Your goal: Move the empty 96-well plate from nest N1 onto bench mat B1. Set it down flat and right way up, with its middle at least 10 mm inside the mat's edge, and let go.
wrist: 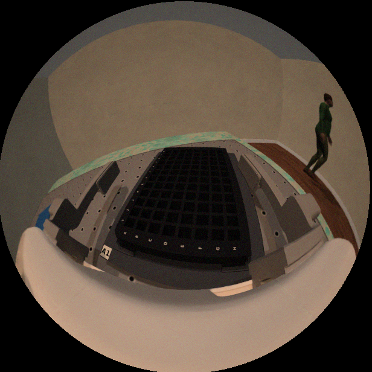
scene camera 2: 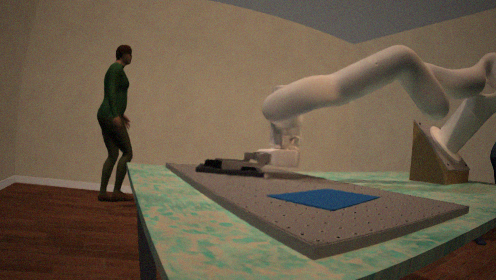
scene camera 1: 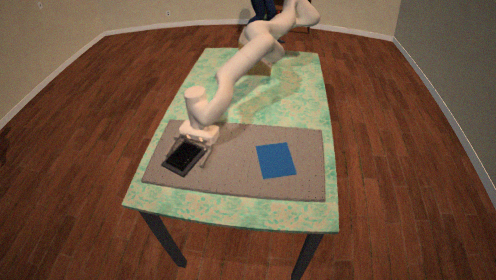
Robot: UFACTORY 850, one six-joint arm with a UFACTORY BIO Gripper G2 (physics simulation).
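Observation:
The black 96-well plate (scene camera 1: 188,153) (scene camera 2: 214,163) (wrist: 182,195) sits flat and right way up in the dark nest N1 (scene camera 1: 175,170) (scene camera 2: 230,172) (wrist: 150,270), whose label A1 shows in the wrist view. My gripper (scene camera 1: 187,157) (wrist: 179,175) is open and low over the nest, with one finger on each side of the plate and no grip on it. In the wrist view the right finger looks closer to the plate than the left one. In scene camera 2 a finger hides part of the plate. The blue bench mat B1 (scene camera 1: 276,160) (scene camera 2: 325,198) (wrist: 41,220) lies flat, with nothing on it.
The nest and the mat both lie on a grey perforated board (scene camera 1: 230,172) (scene camera 2: 400,217) on the green patterned table (scene camera 1: 210,202) (scene camera 2: 200,235). The arm's wedge-shaped base mount (scene camera 2: 430,162) stands at the far end. A person in green (scene camera 2: 115,110) (wrist: 324,125) stands beyond the table.

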